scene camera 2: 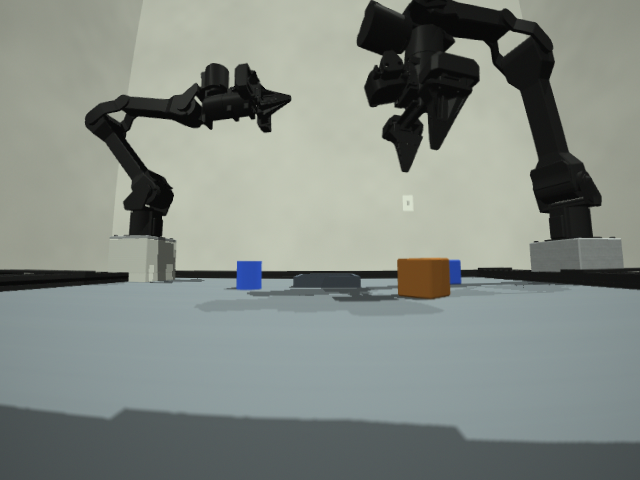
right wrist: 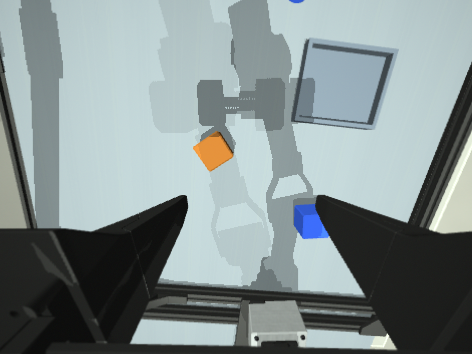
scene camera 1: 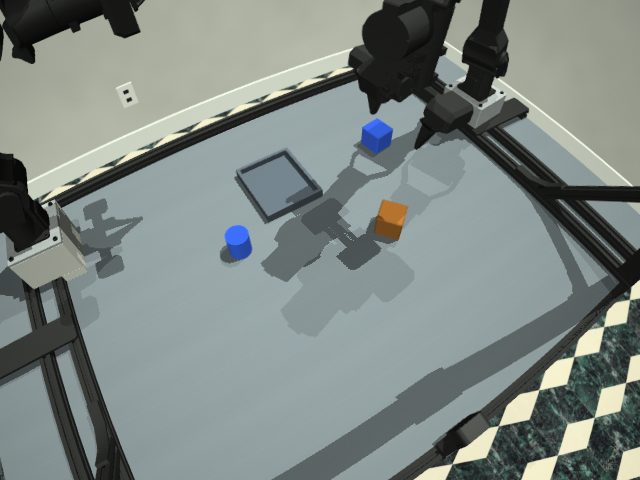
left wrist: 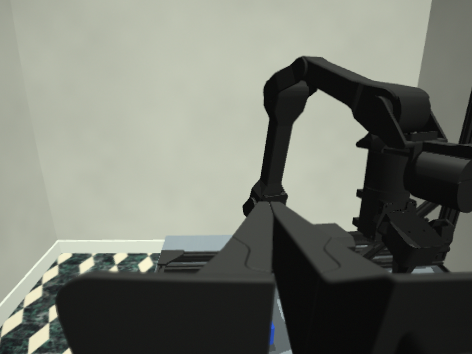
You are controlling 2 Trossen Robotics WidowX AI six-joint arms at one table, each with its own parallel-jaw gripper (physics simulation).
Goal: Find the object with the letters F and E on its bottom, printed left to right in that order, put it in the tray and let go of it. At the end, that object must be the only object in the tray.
Scene:
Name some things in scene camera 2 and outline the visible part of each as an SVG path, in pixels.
My left gripper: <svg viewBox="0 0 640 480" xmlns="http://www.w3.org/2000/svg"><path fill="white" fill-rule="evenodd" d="M239 64L235 68L234 87L227 89L227 93L224 93L222 96L225 114L229 119L233 118L235 122L238 122L240 117L248 116L251 120L254 120L255 114L257 114L257 124L261 131L264 133L271 132L271 115L291 102L291 95L265 89L260 84L256 71L251 70L248 63Z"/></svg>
My right gripper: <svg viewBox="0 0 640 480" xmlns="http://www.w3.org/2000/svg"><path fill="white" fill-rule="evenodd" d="M474 59L441 51L437 53L423 51L410 56L405 64L403 64L398 54L394 50L383 53L379 68L378 65L375 65L374 69L369 73L364 90L370 107L395 102L394 108L405 108L401 116L393 115L390 117L382 129L382 138L395 145L402 172L409 172L423 139L423 136L421 136L423 124L418 118L424 113L428 114L430 148L432 150L440 149L456 117L472 93L472 88L480 81L480 67Z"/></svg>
A blue cylinder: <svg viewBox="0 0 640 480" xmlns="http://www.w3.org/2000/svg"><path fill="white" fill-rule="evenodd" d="M237 261L236 289L261 289L262 261Z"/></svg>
A cube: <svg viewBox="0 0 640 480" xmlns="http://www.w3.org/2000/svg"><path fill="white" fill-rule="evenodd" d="M397 260L399 296L436 299L450 295L448 258L405 258Z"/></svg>

